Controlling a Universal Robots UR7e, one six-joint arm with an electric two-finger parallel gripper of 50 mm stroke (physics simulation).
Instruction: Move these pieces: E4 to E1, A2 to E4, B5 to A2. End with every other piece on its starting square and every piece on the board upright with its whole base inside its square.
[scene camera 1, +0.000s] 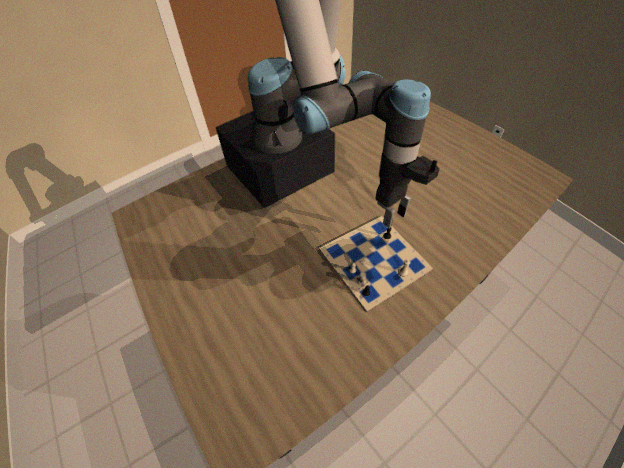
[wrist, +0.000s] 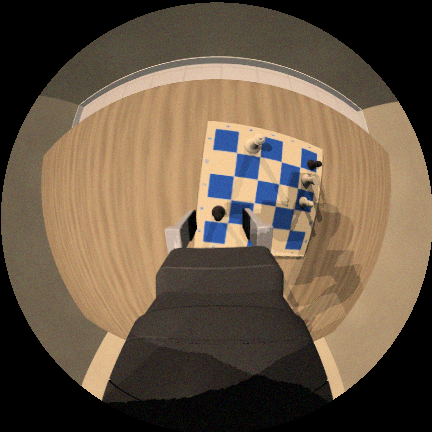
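The board (scene camera 1: 424, 269) (wrist: 203, 172) has blue and light squares. A black piece (scene camera 1: 387, 234) (wrist: 218, 213) stands upright on B5. A white piece (scene camera 1: 404, 268) (wrist: 253, 144) stands on E4. A black piece (scene camera 1: 366, 290) (wrist: 313, 164) stands on E1; whether its whole base is inside is hard to tell. White pieces stand on D1 (scene camera 1: 362, 278) (wrist: 307, 180) and C1 (scene camera 1: 353, 268) (wrist: 305, 202). A2 (wrist: 278, 240) is a bare light square. My gripper (scene camera 1: 395, 220) (wrist: 219, 218) is open and empty above B5, its fingers either side of the black piece in the wrist view.
The wooden table (scene camera 1: 252, 352) (wrist: 125, 175) extends around the board. The black base block (scene camera 1: 297, 173) of the robot stands behind and left of the board in the scene view. Arm shadows fall across the table and the board's C1 and D1 side.
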